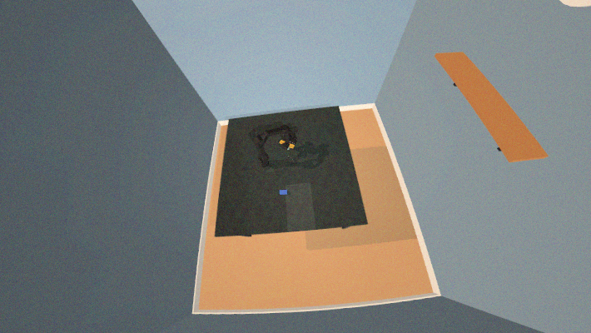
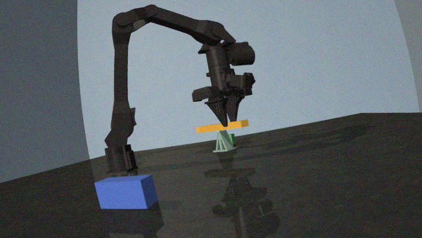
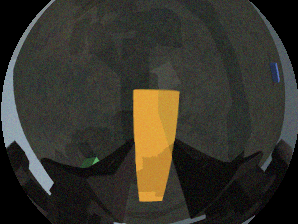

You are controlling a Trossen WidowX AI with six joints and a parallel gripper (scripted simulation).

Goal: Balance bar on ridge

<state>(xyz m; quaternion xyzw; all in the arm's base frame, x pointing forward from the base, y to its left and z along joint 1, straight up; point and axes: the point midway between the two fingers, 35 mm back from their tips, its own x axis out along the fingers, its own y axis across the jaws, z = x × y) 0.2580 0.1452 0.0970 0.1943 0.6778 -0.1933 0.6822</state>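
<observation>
Now: the orange bar 2 cm to the left of my gripper tip and 2 cm behind it. The rest, counted from my gripper tip: blue block (46 cm to the right, 9 cm behind, 5 cm below); then small green block (15 cm to the left, 5 cm below, 3 cm behind).
</observation>
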